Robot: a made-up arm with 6 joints.
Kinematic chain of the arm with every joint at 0, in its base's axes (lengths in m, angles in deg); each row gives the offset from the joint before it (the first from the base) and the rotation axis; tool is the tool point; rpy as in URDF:
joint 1: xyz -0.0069 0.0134 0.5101 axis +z
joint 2: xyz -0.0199 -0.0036 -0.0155 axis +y
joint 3: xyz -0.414 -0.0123 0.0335 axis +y
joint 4: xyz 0.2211 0.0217 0.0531 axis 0.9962 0 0.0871
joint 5: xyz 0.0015 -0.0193 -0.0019 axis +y
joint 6: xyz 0.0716 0.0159 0.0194 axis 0.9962 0 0.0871
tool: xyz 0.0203 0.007 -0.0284 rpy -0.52 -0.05 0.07
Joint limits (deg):
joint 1: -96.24..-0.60
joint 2: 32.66..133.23
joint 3: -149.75..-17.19
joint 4: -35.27..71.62
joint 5: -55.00..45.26
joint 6: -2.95..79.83
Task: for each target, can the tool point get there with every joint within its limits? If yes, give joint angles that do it. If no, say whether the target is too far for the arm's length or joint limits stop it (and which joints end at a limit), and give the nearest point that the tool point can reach.
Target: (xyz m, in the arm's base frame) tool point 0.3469 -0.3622 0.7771
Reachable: yes | joints -49.75 118.21 -96.69 48.12 2.78 7.55
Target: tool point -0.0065 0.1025 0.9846
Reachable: yes | joints -46.79 42.86 -73.35 58.18 28.98 15.74
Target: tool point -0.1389 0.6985 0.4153
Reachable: no: joint limits stop it (at a limit: joint 2, joint 3, joint 5, joint 6) | nearest point -0.1190 0.5953 0.9086 | short by 0.504 m
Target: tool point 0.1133 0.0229 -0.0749
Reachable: no: joint limits stop it (at a limit: joint 1, joint 2, joint 3, joint 4, joint 6) | nearest point 0.2236 0.0227 0.4547 | short by 0.541 m
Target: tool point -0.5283 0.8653 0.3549
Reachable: no: too far | nearest point -0.3162 0.5188 0.9086 | short by 0.687 m
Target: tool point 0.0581 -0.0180 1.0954
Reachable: yes | joints -42.99 65.15 -102.05 -18.75 15.24 53.47
